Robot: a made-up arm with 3 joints. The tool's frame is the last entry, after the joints. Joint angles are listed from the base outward.
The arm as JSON. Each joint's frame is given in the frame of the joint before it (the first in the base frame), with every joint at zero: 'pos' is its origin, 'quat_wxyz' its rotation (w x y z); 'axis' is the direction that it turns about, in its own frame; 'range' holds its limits. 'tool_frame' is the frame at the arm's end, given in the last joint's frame.
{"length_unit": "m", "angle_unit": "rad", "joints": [
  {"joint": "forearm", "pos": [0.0, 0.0, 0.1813], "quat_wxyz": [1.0, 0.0, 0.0, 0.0], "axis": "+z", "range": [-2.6, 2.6]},
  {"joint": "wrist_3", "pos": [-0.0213, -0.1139, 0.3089], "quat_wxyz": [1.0, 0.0, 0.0, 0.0], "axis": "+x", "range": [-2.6, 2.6]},
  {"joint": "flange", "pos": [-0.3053, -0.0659, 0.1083], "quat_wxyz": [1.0, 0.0, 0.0, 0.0], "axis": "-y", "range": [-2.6, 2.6]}
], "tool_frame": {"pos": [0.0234, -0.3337, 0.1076], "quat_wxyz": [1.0, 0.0, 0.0, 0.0]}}
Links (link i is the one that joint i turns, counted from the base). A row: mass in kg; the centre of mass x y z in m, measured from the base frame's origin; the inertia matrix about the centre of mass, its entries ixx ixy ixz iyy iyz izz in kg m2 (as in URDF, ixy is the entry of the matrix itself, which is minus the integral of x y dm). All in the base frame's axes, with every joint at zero. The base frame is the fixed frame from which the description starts. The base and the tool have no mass.
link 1: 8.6; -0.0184 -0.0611 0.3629; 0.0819 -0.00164 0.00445 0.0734 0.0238 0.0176
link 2: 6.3; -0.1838 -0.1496 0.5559; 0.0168 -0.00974 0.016 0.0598 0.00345 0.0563
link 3: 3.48; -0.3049 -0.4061 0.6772; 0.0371 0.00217 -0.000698 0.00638 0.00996 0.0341
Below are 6 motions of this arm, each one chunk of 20 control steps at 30 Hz.
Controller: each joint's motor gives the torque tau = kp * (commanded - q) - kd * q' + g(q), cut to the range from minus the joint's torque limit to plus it. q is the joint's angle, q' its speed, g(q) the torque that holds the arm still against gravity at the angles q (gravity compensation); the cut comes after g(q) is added. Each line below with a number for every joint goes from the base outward.
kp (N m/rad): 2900 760 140
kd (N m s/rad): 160 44 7.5
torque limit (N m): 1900 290 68
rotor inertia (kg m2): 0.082 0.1 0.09
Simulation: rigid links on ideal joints. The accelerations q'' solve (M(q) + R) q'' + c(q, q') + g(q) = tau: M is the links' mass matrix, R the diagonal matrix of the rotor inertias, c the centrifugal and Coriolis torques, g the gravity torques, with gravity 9.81 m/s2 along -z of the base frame. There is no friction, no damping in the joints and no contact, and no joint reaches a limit. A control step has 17 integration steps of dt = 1/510 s. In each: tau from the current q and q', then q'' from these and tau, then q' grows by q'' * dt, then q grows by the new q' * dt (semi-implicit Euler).
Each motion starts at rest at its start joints. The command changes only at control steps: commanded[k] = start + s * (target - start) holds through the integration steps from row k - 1 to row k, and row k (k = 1, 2, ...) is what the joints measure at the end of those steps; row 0 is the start. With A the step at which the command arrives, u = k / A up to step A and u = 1 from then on. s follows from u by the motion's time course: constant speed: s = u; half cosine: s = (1 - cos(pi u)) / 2; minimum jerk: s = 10 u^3 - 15 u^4 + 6 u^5; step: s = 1 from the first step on.
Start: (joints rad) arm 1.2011 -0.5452 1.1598
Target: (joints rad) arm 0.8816 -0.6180 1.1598
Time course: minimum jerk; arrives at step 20
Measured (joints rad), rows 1 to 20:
1: 1.2009 -0.5452 1.1598
2: 1.1999 -0.5452 1.1598
3: 1.1968 -0.5455 1.1599
4: 1.1906 -0.5464 1.1601
5: 1.1806 -0.5482 1.1603
6: 1.1664 -0.5512 1.1605
7: 1.1481 -0.5552 1.1607
8: 1.1261 -0.5603 1.1609
9: 1.1009 -0.5662 1.1610
10: 1.0734 -0.5728 1.1611
11: 1.0448 -0.5797 1.1611
12: 1.0161 -0.5868 1.1610
13: 0.9883 -0.5937 1.1609
14: 0.9627 -0.6002 1.1606
15: 0.9400 -0.6059 1.1604
16: 0.9210 -0.6108 1.1600
17: 0.9061 -0.6145 1.1598
18: 0.8955 -0.6171 1.1595
19: 0.8887 -0.6187 1.1594
20: 0.8851 -0.6192 1.1593

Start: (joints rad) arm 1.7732 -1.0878 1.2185
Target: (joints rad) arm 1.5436 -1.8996 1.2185
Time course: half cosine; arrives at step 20
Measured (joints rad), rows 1 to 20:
1: 1.7727 -1.0894 1.2190
2: 1.7709 -1.0960 1.2204
3: 1.7668 -1.1100 1.2218
4: 1.7603 -1.1325 1.2227
5: 1.7513 -1.1636 1.2231
6: 1.7400 -1.2027 1.2231
7: 1.7267 -1.2489 1.2227
8: 1.7117 -1.3012 1.2221
9: 1.6954 -1.3583 1.2214
10: 1.6782 -1.4186 1.2206
11: 1.6605 -1.4808 1.2196
12: 1.6427 -1.5433 1.2187
13: 1.6254 -1.6046 1.2176
14: 1.6089 -1.6631 1.2166
15: 1.5936 -1.7174 1.2157
16: 1.5799 -1.7662 1.2148
17: 1.5682 -1.8083 1.2140
18: 1.5587 -1.8426 1.2133
19: 1.5517 -1.8683 1.2128
20: 1.5473 -1.8848 1.2124

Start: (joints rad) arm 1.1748 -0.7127 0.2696
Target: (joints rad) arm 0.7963 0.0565 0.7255
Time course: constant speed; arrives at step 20
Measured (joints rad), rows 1 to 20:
1: 1.1658 -0.6976 0.2762
2: 1.1524 -0.6713 0.2923
3: 1.1366 -0.6388 0.3130
4: 1.1194 -0.6032 0.3354
5: 1.1014 -0.5662 0.3583
6: 1.0830 -0.5284 0.3812
7: 1.0643 -0.4903 0.4042
8: 1.0456 -0.4520 0.4271
9: 1.0267 -0.4136 0.4500
10: 1.0078 -0.3751 0.4728
11: 0.9889 -0.3367 0.4956
12: 0.9700 -0.2982 0.5185
13: 0.9510 -0.2597 0.5413
14: 0.9321 -0.2213 0.5641
15: 0.9132 -0.1828 0.5870
16: 0.8942 -0.1443 0.6098
17: 0.8753 -0.1058 0.6326
18: 0.8563 -0.0673 0.6554
19: 0.8374 -0.0289 0.6782
20: 0.8184 0.0096 0.7011

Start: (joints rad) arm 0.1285 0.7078 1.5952
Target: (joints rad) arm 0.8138 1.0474 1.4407
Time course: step
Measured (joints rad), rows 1 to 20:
1: 0.3958 0.8459 1.5856
2: 0.6153 0.9336 1.4770
3: 0.7238 0.9757 1.4099
4: 0.7738 1.0031 1.3974
5: 0.7958 1.0218 1.4086
6: 0.8054 1.0337 1.4227
7: 0.8097 1.0406 1.4324
8: 0.8117 1.0442 1.4375
9: 0.8127 1.0459 1.4397
10: 0.8132 1.0467 1.4405
11: 0.8135 1.0471 1.4407
12: 0.8137 1.0472 1.4407
13: 0.8137 1.0473 1.4407
14: 0.8138 1.0474 1.4407
15: 0.8138 1.0474 1.4407
16: 0.8138 1.0474 1.4407
17: 0.8138 1.0474 1.4407
18: 0.8138 1.0474 1.4407
19: 0.8138 1.0474 1.4407
20: 0.8138 1.0474 1.4407

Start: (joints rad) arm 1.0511 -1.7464 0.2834
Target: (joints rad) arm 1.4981 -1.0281 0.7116
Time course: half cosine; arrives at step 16
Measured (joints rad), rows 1 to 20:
1: 1.0528 -1.7443 0.2846
2: 1.0593 -1.7355 0.2899
3: 1.0721 -1.7165 0.3016
4: 1.0918 -1.6861 0.3206
5: 1.1181 -1.6447 0.3466
6: 1.1502 -1.5935 0.3786
7: 1.1870 -1.5344 0.4155
8: 1.2271 -1.4695 0.4556
9: 1.2690 -1.4015 0.4974
10: 1.3112 -1.3327 0.5392
11: 1.3520 -1.2660 0.5793
12: 1.3898 -1.2038 0.6162
13: 1.4233 -1.1487 0.6484
14: 1.4511 -1.1026 0.6748
15: 1.4721 -1.0676 0.6945
16: 1.4856 -1.0448 0.7067
17: 1.4925 -1.0333 0.7122
18: 1.4957 -1.0289 0.7134
19: 1.4970 -1.0277 0.7131
20: 1.4976 -1.0276 0.7124

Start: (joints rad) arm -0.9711 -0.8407 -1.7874
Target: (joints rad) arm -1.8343 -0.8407 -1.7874
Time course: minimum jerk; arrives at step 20
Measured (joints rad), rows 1 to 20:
1: -0.9715 -0.8406 -1.7874
2: -0.9746 -0.8403 -1.7875
3: -0.9832 -0.8397 -1.7878
4: -1.0002 -0.8390 -1.7881
5: -1.0275 -0.8384 -1.7886
6: -1.0659 -0.8380 -1.7891
7: -1.1153 -0.8378 -1.7897
8: -1.1749 -0.8378 -1.7903
9: -1.2427 -0.8380 -1.7909
10: -1.3165 -0.8384 -1.7914
11: -1.3935 -0.8390 -1.7917
12: -1.4708 -0.8397 -1.7918
13: -1.5454 -0.8405 -1.7916
14: -1.6144 -0.8415 -1.7912
15: -1.6754 -0.8424 -1.7905
16: -1.7265 -0.8433 -1.7896
17: -1.7665 -0.8439 -1.7887
18: -1.7952 -0.8443 -1.7880
19: -1.8135 -0.8443 -1.7874
20: -1.8236 -0.8439 -1.7871

